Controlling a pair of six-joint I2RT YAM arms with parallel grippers.
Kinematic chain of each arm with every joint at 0, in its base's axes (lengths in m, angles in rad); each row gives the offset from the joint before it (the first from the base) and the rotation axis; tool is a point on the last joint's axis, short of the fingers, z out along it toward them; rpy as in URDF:
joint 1: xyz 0 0 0.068 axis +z
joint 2: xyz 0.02 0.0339 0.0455 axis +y
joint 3: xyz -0.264 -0.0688 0 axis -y
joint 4: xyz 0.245 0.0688 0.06 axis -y
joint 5: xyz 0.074 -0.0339 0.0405 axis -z
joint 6: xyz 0.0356 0 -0.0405 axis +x
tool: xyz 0 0 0 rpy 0 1.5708 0
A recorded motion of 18 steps. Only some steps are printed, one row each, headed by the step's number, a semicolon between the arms.
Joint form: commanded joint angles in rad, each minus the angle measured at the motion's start. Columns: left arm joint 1, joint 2, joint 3, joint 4, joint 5, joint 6; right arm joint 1, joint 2, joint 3, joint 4, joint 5, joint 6.
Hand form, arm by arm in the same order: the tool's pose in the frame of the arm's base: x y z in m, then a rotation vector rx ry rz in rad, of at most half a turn. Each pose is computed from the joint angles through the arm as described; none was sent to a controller.
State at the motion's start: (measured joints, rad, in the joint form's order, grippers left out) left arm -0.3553 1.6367 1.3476 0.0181 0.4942 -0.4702; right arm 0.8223 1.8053 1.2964 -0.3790 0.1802 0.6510
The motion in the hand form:
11: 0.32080 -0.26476 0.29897 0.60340 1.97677 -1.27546; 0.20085 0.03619 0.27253 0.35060 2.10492 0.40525
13: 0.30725 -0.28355 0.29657 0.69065 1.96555 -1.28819; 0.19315 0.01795 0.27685 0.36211 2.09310 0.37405
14: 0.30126 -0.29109 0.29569 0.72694 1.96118 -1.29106; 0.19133 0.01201 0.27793 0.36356 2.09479 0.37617
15: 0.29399 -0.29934 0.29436 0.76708 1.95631 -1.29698; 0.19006 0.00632 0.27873 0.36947 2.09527 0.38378
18: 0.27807 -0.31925 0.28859 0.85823 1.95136 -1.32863; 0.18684 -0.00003 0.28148 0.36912 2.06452 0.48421
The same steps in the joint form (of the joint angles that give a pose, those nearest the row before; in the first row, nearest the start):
11: -0.2877 0.1184 0.0069 0.0509 0.0871 -0.0007; -0.6435 -0.8964 -0.6007 0.0556 -0.1773 -0.1438
13: -0.3432 0.1286 0.0137 0.0438 0.0872 0.0315; -0.7388 -0.9441 -0.6015 0.0136 -0.2301 -0.1963
14: -0.3663 0.1326 0.0174 0.0379 0.0858 0.0462; -0.7749 -0.9533 -0.5991 -0.0009 -0.2625 -0.2130
15: -0.3926 0.1363 0.0192 0.0332 0.0855 0.0603; -0.8108 -0.9591 -0.5970 -0.0113 -0.2967 -0.2242
18: -0.4520 0.1565 0.0274 0.0271 0.0984 0.0808; -0.8660 -0.9809 -0.6060 0.0080 -0.4107 -0.2045

